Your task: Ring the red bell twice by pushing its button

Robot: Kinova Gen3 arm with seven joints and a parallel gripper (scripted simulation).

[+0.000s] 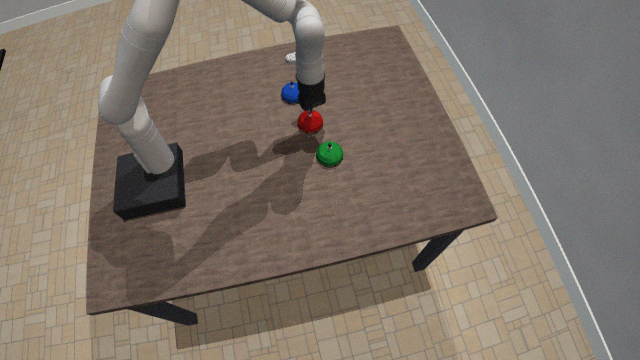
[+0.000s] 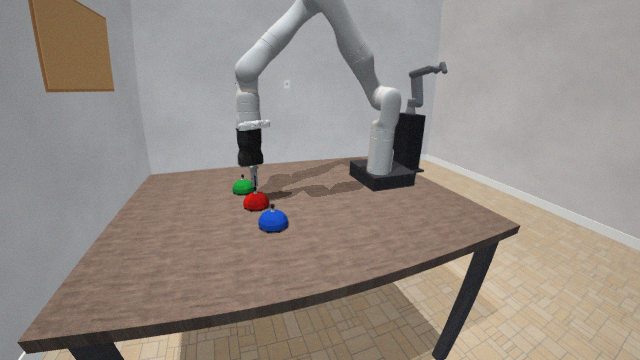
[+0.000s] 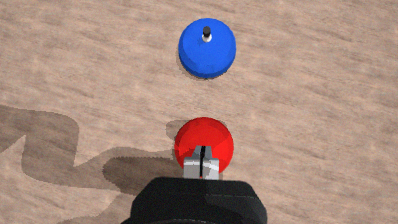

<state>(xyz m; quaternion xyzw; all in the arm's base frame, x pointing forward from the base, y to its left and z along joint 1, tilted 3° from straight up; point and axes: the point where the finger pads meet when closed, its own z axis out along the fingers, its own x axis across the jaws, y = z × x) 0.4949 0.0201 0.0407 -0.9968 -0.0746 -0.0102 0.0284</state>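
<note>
The red bell lies 50 mm below my hand. The rest, counted from my hand: green bell 20 mm ahead, 140 mm to the right, 50 mm below; then blue bell 20 mm behind, 140 mm to the left, 50 mm below.
</note>
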